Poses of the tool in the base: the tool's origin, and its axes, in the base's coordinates. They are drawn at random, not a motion.
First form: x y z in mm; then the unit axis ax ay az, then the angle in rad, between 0 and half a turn.
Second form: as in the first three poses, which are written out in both.
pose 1, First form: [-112 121 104 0.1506 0.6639 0.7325 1.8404]
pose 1, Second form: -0.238 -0.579 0.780 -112; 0.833 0.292 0.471 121; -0.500 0.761 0.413 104; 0 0 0 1
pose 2, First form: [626 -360 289 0.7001 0.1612 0.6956 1.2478]
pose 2, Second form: 0.652 -0.583 0.485 626; 0.737 0.335 -0.587 -360; 0.180 0.740 0.648 289; 0 0 0 1
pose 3, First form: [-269 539 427 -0.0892 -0.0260 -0.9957 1.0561]
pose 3, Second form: 0.496 0.868 0.022 -269; -0.865 0.493 0.091 539; 0.068 -0.064 0.996 427; 0 0 0 1
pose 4, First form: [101 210 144 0.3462 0.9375 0.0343 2.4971]
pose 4, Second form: -0.584 0.563 0.585 101; 0.605 0.782 -0.150 210; -0.542 0.266 -0.797 144; 0 0 0 1
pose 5, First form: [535 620 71 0.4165 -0.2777 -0.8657 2.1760]
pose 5, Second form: -0.297 0.530 -0.794 535; -0.893 -0.448 0.035 620; -0.337 0.720 0.607 71; 0 0 0 1
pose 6, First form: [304 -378 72 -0.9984 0.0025 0.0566 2.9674]
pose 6, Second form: 0.994 -0.015 -0.112 304; 0.005 -0.985 0.173 -378; -0.113 -0.173 -0.979 72; 0 0 0 1
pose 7, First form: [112 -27 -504 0.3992 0.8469 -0.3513 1.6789]
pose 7, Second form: 0.069 0.724 0.687 112; 0.025 0.687 -0.726 -27; -0.997 0.067 0.029 -504; 0 0 0 1
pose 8, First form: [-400 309 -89 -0.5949 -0.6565 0.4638 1.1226]
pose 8, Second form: 0.634 -0.197 -0.748 -400; 0.639 0.678 0.364 309; 0.435 -0.709 0.555 -89; 0 0 0 1
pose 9, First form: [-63 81 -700 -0.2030 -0.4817 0.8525 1.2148]
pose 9, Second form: 0.375 -0.735 -0.564 -63; 0.863 0.500 -0.077 81; 0.339 -0.458 0.822 -700; 0 0 0 1
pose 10, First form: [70 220 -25 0.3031 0.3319 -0.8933 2.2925]
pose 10, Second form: -0.508 0.838 -0.200 70; -0.504 -0.478 -0.720 220; -0.699 -0.265 0.665 -25; 0 0 0 1
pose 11, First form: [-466 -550 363 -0.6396 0.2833 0.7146 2.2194]
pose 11, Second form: 0.052 -0.860 -0.507 -466; 0.279 -0.475 0.834 -550; -0.959 -0.185 0.215 363; 0 0 0 1
